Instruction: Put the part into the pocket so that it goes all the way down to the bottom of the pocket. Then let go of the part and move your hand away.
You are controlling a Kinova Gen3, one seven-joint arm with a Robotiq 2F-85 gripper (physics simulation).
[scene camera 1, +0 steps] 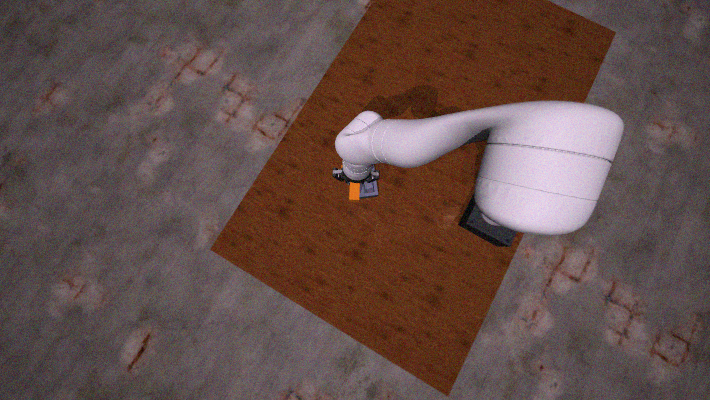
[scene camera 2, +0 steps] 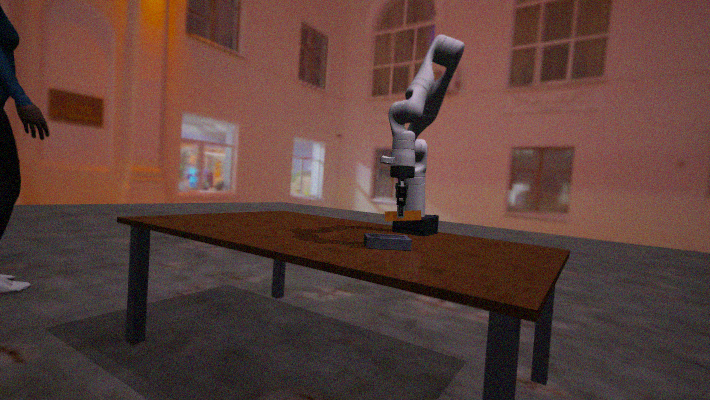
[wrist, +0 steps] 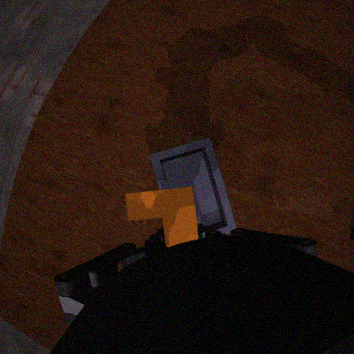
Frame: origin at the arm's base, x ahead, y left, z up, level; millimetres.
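Where they show: gripper, between the fingertips: (scene camera 2: 400, 217) (wrist: 179, 235).
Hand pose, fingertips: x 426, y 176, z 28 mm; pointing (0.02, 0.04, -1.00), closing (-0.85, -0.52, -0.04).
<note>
After its pixels a point has its place.
The orange angular part (scene camera 1: 354, 192) {x 405, y 208, z 53 mm} (scene camera 2: 412, 215) {x 420, y 215, z 40 mm} (wrist: 179, 206) {x 441, y 148, z 45 mm} is held in my gripper (scene camera 1: 355, 181) {x 426, y 176, z 28 mm} (scene camera 2: 400, 213) {x 426, y 176, z 28 mm} (wrist: 179, 235) {x 426, y 176, z 28 mm}, which is shut on it. The part lies about level, with a clear gap above the table. The grey-blue block with the pocket (scene camera 1: 369, 195) {x 367, y 174, z -36 mm} (scene camera 2: 389, 243) {x 457, y 163, z -52 mm} (wrist: 219, 182) {x 397, y 104, z -35 mm} lies flat on the table, below the part. In the wrist view the part covers the block's lower left portion, and the block's edges are turned slightly against the part's. Some of the pocket's outline is hidden by the part, and the fingertips are largely hidden.
The brown wooden table (scene camera 1: 345, 270) {x 296, y 427, z -71 mm} (scene camera 2: 480, 265) {x 428, y 434, z -71 mm} (wrist: 280, 165) {x 297, y 26, z -71 mm} carries the block and the dark robot base (scene camera 1: 490, 232) {x -18, y 69, z 3 mm} (scene camera 2: 417, 226) {x 61, y 52, z -35 mm}. The white arm (scene camera 1: 430, 140) {x 311, y 182, z 530 mm} (scene camera 2: 417, 90) {x 405, y 191, z 423 mm} reaches over the table. A person (scene camera 2: 9, 100) shows partly at the left edge of scene camera 2.
</note>
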